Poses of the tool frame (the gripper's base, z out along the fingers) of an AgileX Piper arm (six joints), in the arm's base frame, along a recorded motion.
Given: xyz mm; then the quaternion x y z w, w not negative.
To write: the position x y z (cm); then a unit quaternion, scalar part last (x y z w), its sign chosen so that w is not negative. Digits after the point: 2 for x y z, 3 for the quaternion.
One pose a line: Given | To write
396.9 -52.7 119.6 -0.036 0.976 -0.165 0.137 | 39.69 -5.27 11.96 -0.036 0.976 -0.165 0.137
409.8 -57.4 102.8 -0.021 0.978 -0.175 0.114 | 40.98 -5.74 10.28 -0.021 0.978 -0.175 0.114
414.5 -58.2 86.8 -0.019 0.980 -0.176 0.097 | 41.45 -5.82 8.68 -0.019 0.980 -0.176 0.097
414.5 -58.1 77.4 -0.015 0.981 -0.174 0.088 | 41.45 -5.81 7.74 -0.015 0.981 -0.174 0.088
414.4 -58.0 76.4 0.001 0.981 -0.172 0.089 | 41.44 -5.80 7.64 0.001 0.981 -0.172 0.089
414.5 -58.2 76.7 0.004 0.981 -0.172 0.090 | 41.45 -5.82 7.67 0.004 0.981 -0.172 0.090
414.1 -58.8 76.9 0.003 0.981 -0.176 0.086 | 41.41 -5.88 7.69 0.003 0.981 -0.176 0.086
